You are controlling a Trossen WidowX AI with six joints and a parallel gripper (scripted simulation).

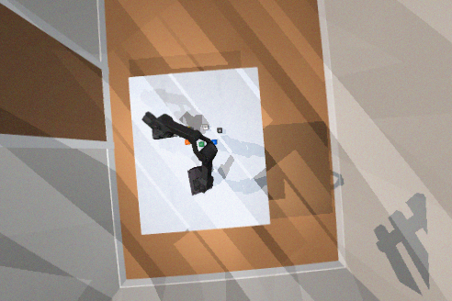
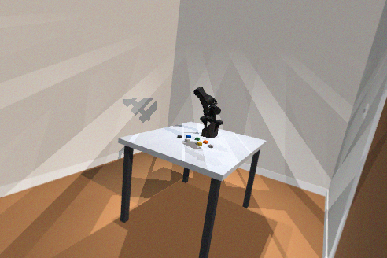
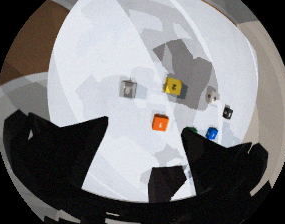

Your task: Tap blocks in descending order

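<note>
Right now the grey block is 20 mm ahead of my gripper tip, 30 mm to the left of it and 120 mm below it. Round my gripper tip: orange block 50 mm behind, 40 mm to the right, 120 mm below; yellow block 40 mm ahead, 60 mm to the right, 120 mm below; green block 90 mm behind, 130 mm to the right, 120 mm below.
</note>
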